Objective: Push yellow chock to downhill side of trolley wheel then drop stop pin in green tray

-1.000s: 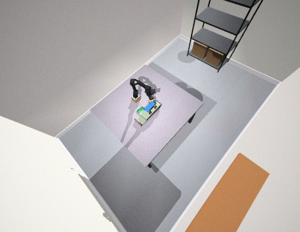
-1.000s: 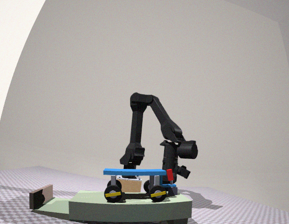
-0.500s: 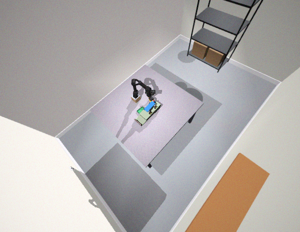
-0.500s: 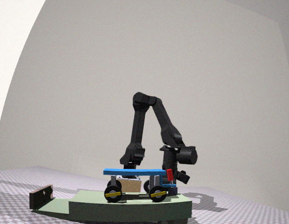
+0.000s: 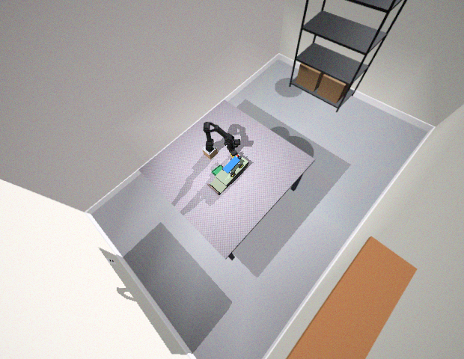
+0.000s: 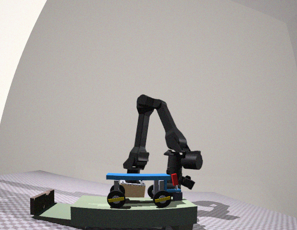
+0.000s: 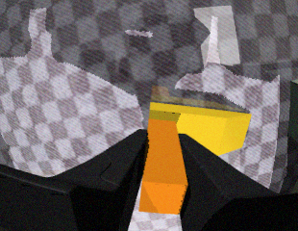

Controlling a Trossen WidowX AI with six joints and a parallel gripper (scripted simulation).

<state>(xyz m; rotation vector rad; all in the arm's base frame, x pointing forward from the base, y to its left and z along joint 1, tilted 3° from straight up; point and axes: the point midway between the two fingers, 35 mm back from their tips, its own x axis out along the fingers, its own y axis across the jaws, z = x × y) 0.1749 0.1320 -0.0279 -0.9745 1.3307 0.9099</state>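
My gripper tip is 14 cm short of the red-headed stop pin, 4 cm to the left of it and 10 cm below it. Round my gripper tip: yellow chock 2 cm ahead, 1 cm to the right, 1 cm below; then pale green ramp 15 cm ahead, 16 cm to the right, 2 cm above; then blue-decked trolley 15 cm ahead, 15 cm to the right, 8 cm above.
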